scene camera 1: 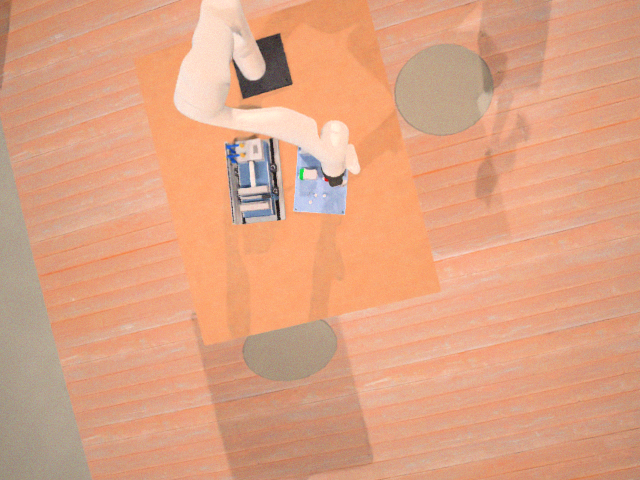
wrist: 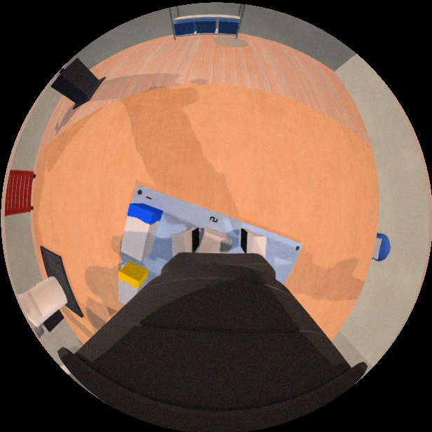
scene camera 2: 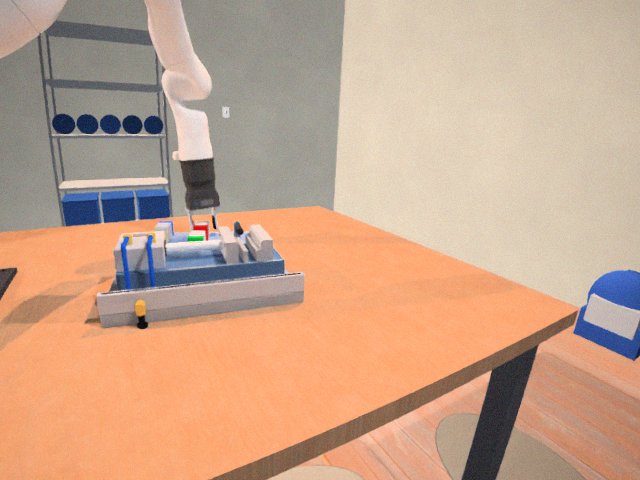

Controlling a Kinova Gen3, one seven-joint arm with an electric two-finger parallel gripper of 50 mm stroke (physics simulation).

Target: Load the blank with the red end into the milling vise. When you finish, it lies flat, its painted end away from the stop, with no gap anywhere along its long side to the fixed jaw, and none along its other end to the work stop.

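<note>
The blank with the red end (scene camera 1: 325, 179) (scene camera 2: 201, 228) lies on the light blue tray (scene camera 1: 320, 205) (wrist: 172, 207). In the wrist view the pale body of this blank (wrist: 214, 239) shows between the fingers; its red end is hidden there. My gripper (scene camera 1: 336, 182) (scene camera 2: 203, 225) (wrist: 219, 236) is open, pointing down, with its fingertips low on either side of the blank and nothing gripped. The milling vise (scene camera 1: 247, 175) (scene camera 2: 232, 269) stands beside the tray. Its screw-side jaw (scene camera 2: 227, 245) and outer jaw (scene camera 2: 261, 242) stand apart. I cannot clearly tell the work stop.
A green-ended blank (scene camera 1: 309, 174) (scene camera 2: 195, 238) lies on the tray's vise side. A blue-ended blank (scene camera 2: 164, 228) (wrist: 138, 239) and a yellow-ended one (wrist: 133, 275) are also on the tray. A pale rail (scene camera 2: 206, 303) runs along the vise. A black plate (scene camera 1: 281, 62) lies near the arm's base.
</note>
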